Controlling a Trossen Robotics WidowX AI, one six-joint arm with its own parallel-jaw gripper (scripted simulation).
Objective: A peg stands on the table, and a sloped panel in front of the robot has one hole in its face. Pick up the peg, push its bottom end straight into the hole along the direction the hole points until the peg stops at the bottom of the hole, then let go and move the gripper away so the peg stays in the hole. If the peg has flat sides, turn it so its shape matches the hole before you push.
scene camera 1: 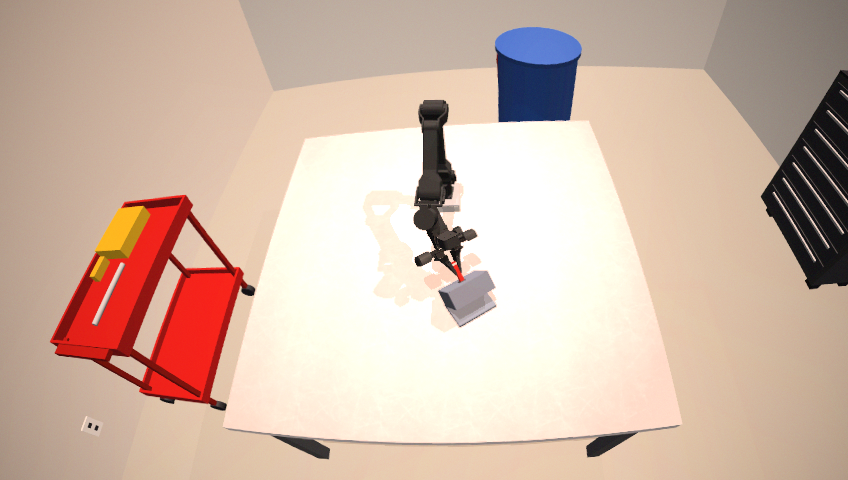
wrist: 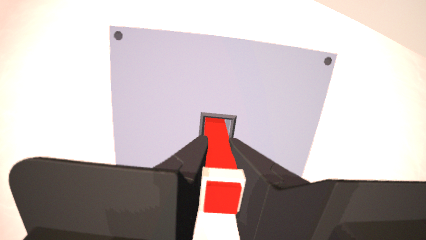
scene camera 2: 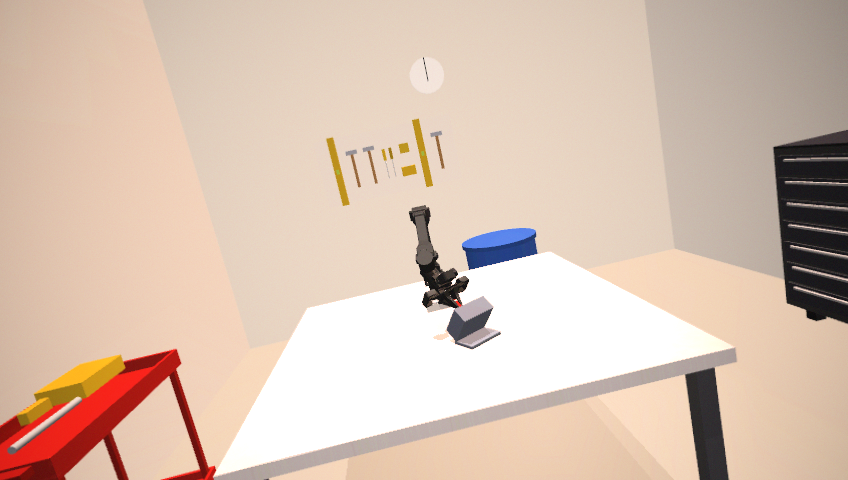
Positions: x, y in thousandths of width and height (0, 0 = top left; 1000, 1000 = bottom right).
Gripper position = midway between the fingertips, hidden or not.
gripper: scene camera 1 542, 572; wrist 508, 602; scene camera 2 544, 643
